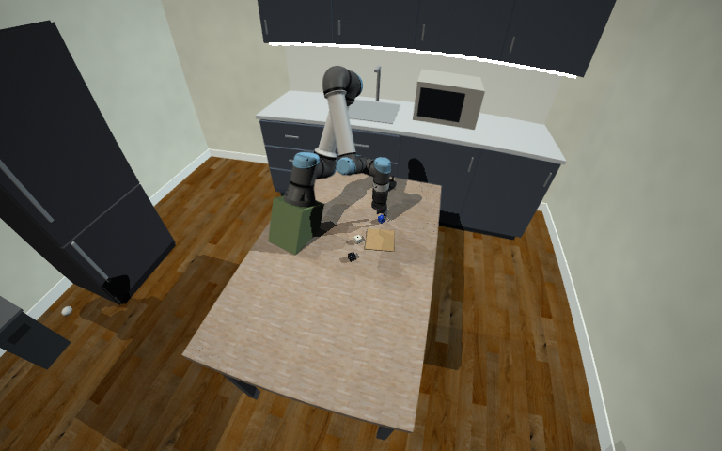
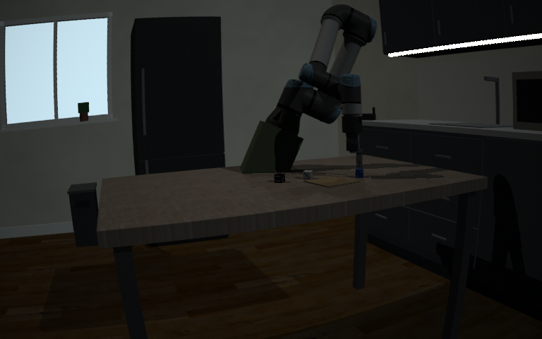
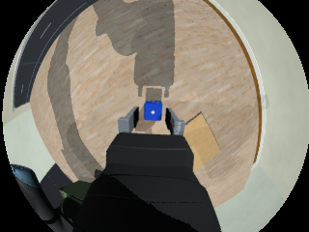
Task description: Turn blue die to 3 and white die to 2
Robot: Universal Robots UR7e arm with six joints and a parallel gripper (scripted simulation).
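My gripper is now 40 mm above the blue die. Also, from my hand: black die: 40 mm behind, 300 mm to the right, 40 mm below; then white die: 60 mm behind, 190 mm to the right, 40 mm below; then tan mat: 40 mm ahead, 130 mm to the right, 50 mm below.
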